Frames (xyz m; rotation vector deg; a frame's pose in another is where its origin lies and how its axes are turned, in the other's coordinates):
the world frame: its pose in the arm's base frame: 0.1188 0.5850 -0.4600 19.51 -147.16 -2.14
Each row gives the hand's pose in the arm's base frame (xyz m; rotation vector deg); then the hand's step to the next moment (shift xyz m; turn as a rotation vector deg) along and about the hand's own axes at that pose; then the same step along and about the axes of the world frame.
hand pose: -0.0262 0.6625 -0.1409 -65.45 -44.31 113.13
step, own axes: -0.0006 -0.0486 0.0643 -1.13 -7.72 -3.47
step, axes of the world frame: 0.0649 0.0336 -0.0339 -3.04 2.95 -7.41
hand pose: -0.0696 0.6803 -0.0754 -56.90 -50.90 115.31
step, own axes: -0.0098 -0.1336 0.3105 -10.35 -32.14 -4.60
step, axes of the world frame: 0.3171 0.0550 -0.1037 -2.75 7.26 -33.18
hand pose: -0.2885 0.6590 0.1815 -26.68 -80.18 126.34
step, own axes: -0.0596 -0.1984 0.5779 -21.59 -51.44 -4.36
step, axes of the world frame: 0.4877 -0.2899 -0.2345 -4.54 6.24 -55.42
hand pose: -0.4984 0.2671 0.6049 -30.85 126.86 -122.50
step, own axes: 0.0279 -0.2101 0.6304 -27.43 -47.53 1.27
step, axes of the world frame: 0.0947 -0.6230 -0.2125 -11.28 0.52 -53.72
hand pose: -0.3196 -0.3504 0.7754 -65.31 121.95 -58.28
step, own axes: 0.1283 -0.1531 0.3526 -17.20 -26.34 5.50
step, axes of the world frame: -0.1878 -0.3566 -0.0423 -11.26 -1.09 -29.86
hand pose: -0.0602 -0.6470 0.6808 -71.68 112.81 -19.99
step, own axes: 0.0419 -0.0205 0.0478 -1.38 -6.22 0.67
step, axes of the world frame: -0.0421 -0.0496 0.0149 -1.60 -2.42 -5.71
